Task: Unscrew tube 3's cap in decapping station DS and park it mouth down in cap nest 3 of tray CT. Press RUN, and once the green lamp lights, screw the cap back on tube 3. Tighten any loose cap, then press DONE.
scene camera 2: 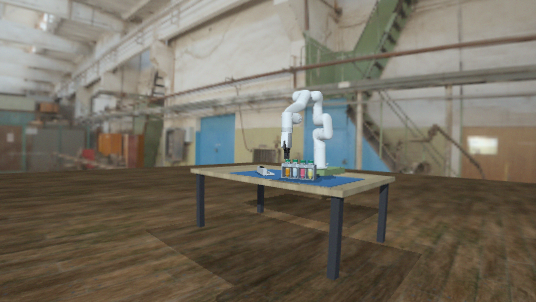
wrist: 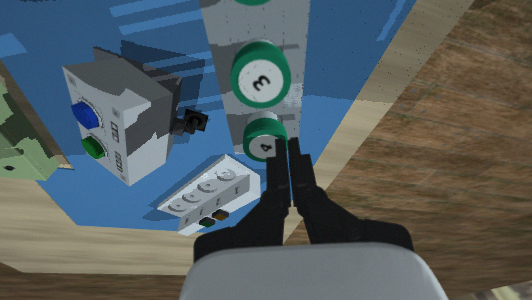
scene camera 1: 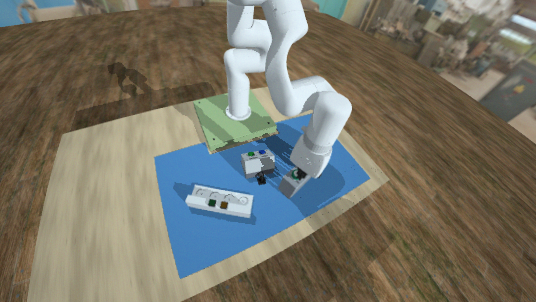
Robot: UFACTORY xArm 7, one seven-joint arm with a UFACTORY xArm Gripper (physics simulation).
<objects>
same spot on blue mat: [scene camera 2: 327, 181] = [scene camera 1: 331, 158]
</objects>
